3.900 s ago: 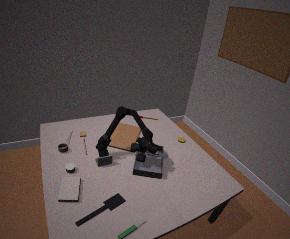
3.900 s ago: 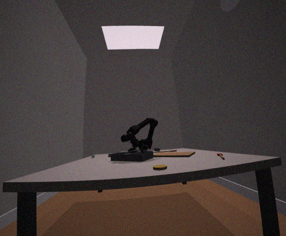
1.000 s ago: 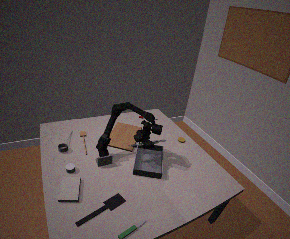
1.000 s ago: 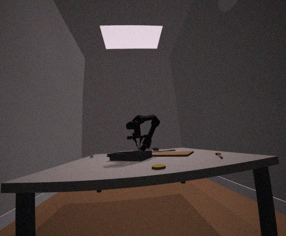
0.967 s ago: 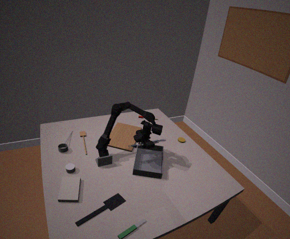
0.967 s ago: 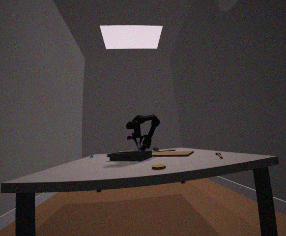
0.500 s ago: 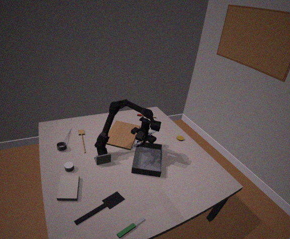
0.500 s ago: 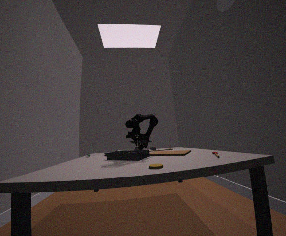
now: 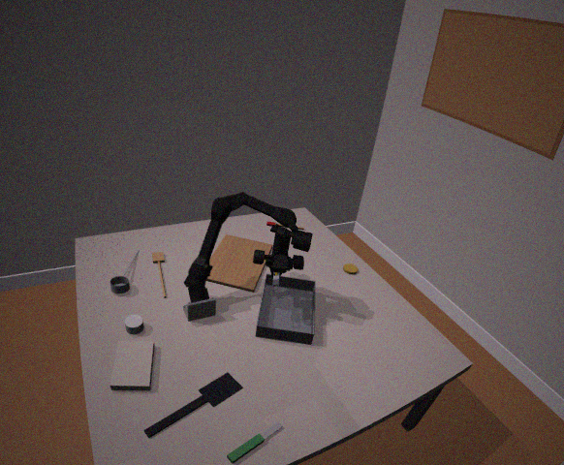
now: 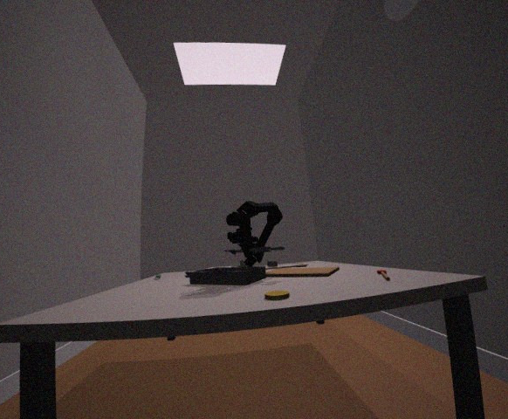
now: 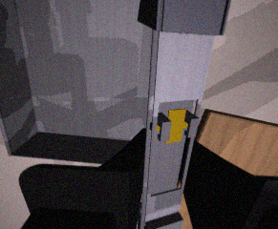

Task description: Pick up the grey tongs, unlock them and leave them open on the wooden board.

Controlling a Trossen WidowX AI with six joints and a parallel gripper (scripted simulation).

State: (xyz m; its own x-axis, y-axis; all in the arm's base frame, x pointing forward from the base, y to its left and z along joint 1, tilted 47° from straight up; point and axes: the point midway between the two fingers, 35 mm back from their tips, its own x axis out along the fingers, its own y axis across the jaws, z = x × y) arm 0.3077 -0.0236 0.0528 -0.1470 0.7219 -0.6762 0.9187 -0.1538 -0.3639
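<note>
My gripper tip is now 1 cm past the yellow lock piece, 2 cm to the left of it and 4 cm below it. Also, from my gripper tip: wooden board 7 cm behind, 26 cm to the left, 10 cm below; then roasting tin 2 cm ahead, 10 cm to the right, 8 cm below; then yellow disc 43 cm ahead, 10 cm to the left, 9 cm below.
</note>
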